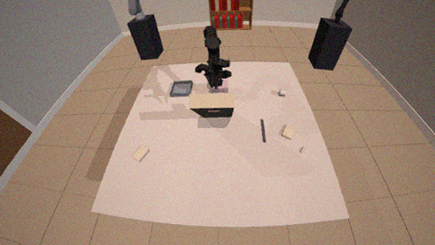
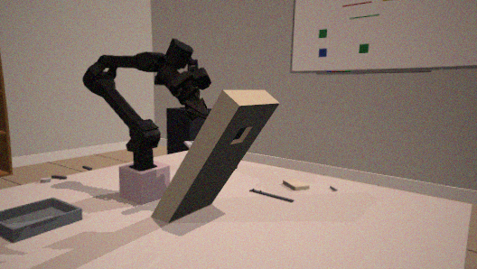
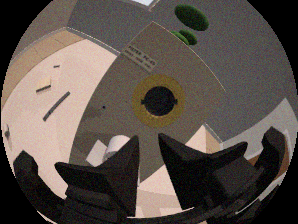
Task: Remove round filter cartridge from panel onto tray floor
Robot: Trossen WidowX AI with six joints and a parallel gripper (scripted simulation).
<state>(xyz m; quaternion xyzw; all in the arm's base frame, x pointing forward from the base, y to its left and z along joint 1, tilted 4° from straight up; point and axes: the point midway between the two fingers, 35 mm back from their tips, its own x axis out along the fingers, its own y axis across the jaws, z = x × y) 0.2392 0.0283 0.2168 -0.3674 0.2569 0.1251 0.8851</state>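
Right now my gripper tip is 1 cm past the round filter cartridge and 7 cm above it. From my gripper tip the other things lie so: grey tray: 32 cm behind, 31 cm to the right, 28 cm below.
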